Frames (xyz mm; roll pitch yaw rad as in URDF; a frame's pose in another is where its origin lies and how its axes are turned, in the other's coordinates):
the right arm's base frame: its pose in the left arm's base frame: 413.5 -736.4 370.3 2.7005 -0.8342 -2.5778
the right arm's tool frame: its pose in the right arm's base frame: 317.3 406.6 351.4 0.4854 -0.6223 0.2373
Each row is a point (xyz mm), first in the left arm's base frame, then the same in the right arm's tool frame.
Working: the left arm's base frame: its pose in the right arm's tool frame: -321.2 580.7 238.3 -2.7256 0.2264 -2.9298

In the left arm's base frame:
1: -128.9 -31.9 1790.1
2: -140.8 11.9 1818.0
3: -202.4 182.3 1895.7
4: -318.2 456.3 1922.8
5: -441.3 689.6 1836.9
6: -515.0 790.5 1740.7
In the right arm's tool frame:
1: 316.3 -52.0 -1315.9
2: 331.1 -19.4 -1355.3
3: 394.4 121.5 -1477.8
4: 484.1 386.0 -1583.9
5: 552.6 654.5 -1571.6
6: 584.9 795.6 -1509.0

